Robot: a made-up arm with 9 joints. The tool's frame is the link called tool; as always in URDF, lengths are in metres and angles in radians.
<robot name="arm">
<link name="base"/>
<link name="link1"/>
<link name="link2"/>
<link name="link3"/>
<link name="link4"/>
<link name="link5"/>
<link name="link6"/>
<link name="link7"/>
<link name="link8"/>
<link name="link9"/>
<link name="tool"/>
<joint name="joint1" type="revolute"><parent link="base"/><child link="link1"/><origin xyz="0.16 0.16 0.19" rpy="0 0 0"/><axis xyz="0 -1 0"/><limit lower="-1.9" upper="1.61" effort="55" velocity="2.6"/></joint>
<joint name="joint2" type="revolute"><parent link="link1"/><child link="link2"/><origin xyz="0.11 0.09 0.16" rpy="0 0 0"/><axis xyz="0.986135 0.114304 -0.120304"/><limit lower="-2.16" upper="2.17" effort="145" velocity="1.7"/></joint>
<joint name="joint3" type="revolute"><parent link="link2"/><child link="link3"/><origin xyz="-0.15 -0.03 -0.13" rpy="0 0 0"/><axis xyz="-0.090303 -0.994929 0.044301"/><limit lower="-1.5" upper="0.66" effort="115" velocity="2.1"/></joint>
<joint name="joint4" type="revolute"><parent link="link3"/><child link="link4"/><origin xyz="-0.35 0.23 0.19" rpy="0 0 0"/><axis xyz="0 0 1"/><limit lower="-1.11" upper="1.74" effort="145" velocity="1.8"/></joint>
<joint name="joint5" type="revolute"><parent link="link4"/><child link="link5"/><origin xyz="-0.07 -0.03 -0.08" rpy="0 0 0"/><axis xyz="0.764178 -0.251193 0.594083"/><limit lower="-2.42" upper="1.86" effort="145" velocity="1.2"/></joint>
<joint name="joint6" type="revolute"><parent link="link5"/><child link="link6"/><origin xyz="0.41 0.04 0.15" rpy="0 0 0"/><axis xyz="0 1 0"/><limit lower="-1.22" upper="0.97" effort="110" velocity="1"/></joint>
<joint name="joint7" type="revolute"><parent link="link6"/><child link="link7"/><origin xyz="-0.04 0.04 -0.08" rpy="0 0 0"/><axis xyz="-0.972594 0.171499 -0.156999"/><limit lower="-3.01" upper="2.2" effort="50" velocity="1.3"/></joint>
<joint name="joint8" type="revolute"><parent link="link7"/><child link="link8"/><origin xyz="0.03 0.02 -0.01" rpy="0 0 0"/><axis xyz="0.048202 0.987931 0.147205"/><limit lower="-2.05" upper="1.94" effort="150" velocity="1.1"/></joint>
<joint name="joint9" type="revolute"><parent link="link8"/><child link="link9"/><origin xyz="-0.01 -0.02 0.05" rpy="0 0 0"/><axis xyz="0 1 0"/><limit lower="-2.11" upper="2.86" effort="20" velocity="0.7"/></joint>
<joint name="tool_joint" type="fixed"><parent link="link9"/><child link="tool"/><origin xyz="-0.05 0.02 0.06" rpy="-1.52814 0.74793 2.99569"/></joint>
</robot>
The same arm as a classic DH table. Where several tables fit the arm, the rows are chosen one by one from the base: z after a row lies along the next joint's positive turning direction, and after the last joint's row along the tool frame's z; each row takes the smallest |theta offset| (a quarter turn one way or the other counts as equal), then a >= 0, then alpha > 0; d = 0 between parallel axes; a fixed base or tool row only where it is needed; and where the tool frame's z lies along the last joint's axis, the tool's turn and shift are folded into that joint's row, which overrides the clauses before.
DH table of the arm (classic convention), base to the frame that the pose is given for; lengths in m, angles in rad. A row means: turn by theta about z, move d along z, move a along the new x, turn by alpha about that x. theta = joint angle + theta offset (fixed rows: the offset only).
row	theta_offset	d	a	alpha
base (fixed)	0.0000	0.1900	0.1600	1.5708
joint1	1.4494	-0.2397	0.1721	1.6854
joint2	-0.0338	-0.0433	-0.1476	-1.7804
joint3	-1.4569	-0.1878	-0.3694	-1.5265
joint4	1.3437	0.1609	-0.0504	0.9347
joint5	-1.3779	0.3585	0.1332	-1.8247
joint6	0.5008	0.1788	0.0726	-1.3984
joint7	-0.1388	0.0266	0.0179	1.4712
joint8	-1.0755	0.3090	-0.0251	-0.1555
joint9	1.4322	0.0500	-0.0502	-2.9639
tool (fixed)	-0.6473	0.3385	0.0000	0.0000
Joint limits (rad, base to tool): -1.9000..1.6100 -2.1600..2.1700 -1.5000..0.6600 -1.1100..1.7400 -2.4200..1.8600 -1.2200..0.9700 -3.0100..2.2000 -2.0500..1.9400 -2.1100..2.8600

